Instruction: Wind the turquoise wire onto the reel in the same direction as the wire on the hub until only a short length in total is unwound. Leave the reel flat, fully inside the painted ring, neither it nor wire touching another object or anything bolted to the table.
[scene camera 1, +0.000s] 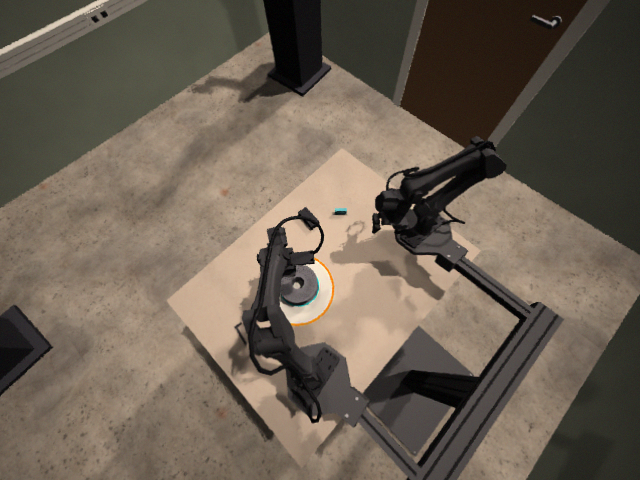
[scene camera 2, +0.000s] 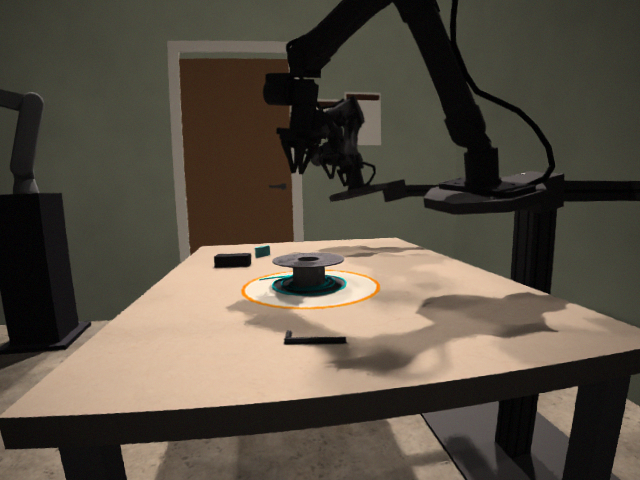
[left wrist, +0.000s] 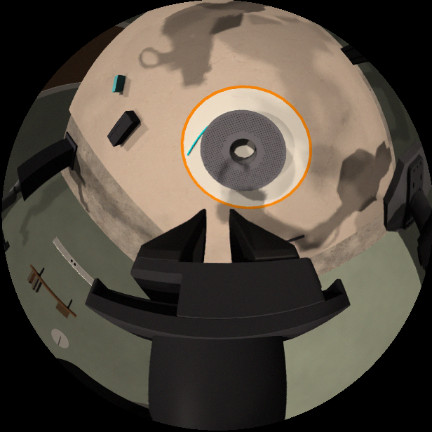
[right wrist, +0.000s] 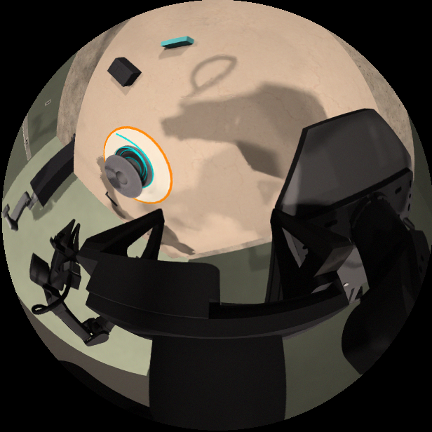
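Seen in the pictures: left gripper, fingertip midpoint: (scene camera 2: 297, 173); right gripper, fingertip midpoint: (scene camera 1: 384, 233) (scene camera 2: 338, 182); left arm's base, link origin: (scene camera 1: 316, 378) (scene camera 2: 482, 188); right arm's base, link origin: (scene camera 1: 423, 229).
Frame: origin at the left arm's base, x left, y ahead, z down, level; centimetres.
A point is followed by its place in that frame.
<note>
The grey reel (scene camera 1: 309, 295) @(z 16.4, x -23.6, y 22.0 cm) (scene camera 2: 310, 273) @(z 19.1, x -21.2, y 30.3 cm) (left wrist: 265, 170) (right wrist: 132, 185) stands flat inside the orange painted ring (scene camera 1: 333, 289) @(z 22.8, x -33.1, y 15.7 cm) (scene camera 2: 379, 287) @(z 22.9, x -16.2, y 14.8 cm) (left wrist: 311, 150) (right wrist: 171, 175). Turquoise wire (scene camera 2: 266, 279) @(z 22.7, x -33.3, y 39.1 cm) (left wrist: 195, 141) (right wrist: 125, 138) coils low around the hub and lower flange. Its short free end sticks out over the white disc, close to the ring's edge and inside it. The upper flange hides the coils in the left wrist view. My left gripper (scene camera 2: 297, 172) @(z -4.3, x -25.3, y 31.7 cm) (left wrist: 217, 215) is empty above the reel, nearly closed with a narrow gap. My right gripper (scene camera 2: 338, 179) @(z -2.7, x -58.9, y 9.0 cm) (right wrist: 216, 214) is wide open, empty, raised away from the reel.
A black block (scene camera 2: 232, 259) @(z 20.5, x -53.2, y 46.8 cm) (left wrist: 124, 128) (right wrist: 124, 72) and a turquoise block (scene camera 1: 340, 211) @(z 19.9, x -67.3, y 35.2 cm) (scene camera 2: 262, 251) @(z 21.0, x -67.1, y 35.6 cm) (left wrist: 118, 83) (right wrist: 177, 42) lie outside the ring. An L-shaped black bar (scene camera 1: 240, 333) @(z 22.2, x 6.7, y 37.9 cm) (scene camera 2: 315, 340) @(z 22.4, x 7.6, y 37.5 cm) (right wrist: 111, 199) lies nearer the front edge in scene camera 2.
</note>
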